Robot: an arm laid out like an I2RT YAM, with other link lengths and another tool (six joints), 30 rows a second.
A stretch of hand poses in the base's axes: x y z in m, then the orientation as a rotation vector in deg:
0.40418 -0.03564 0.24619 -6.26 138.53 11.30
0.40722 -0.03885 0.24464 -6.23 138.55 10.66
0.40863 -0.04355 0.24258 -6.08 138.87 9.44
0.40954 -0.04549 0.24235 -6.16 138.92 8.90
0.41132 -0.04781 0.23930 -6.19 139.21 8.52
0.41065 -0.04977 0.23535 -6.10 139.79 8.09
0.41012 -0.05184 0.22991 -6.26 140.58 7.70
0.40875 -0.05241 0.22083 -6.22 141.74 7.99
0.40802 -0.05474 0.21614 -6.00 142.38 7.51
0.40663 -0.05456 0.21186 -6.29 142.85 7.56
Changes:
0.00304 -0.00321 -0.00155 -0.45 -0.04 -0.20
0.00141 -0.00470 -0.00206 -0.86 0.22 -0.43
0.00091 -0.00194 -0.00023 -0.41 0.01 -0.09
0.00178 -0.00232 -0.00305 -0.30 0.26 -0.08
-0.00067 -0.00196 -0.00395 -0.33 0.55 -0.17
-0.00053 -0.00207 -0.00544 -0.38 0.76 0.02
-0.00137 -0.00057 -0.00908 0.13 1.18 0.06
-0.00073 -0.00233 -0.00469 -0.34 0.60 -0.27
-0.00139 0.00018 -0.00428 -0.07 0.47 0.23

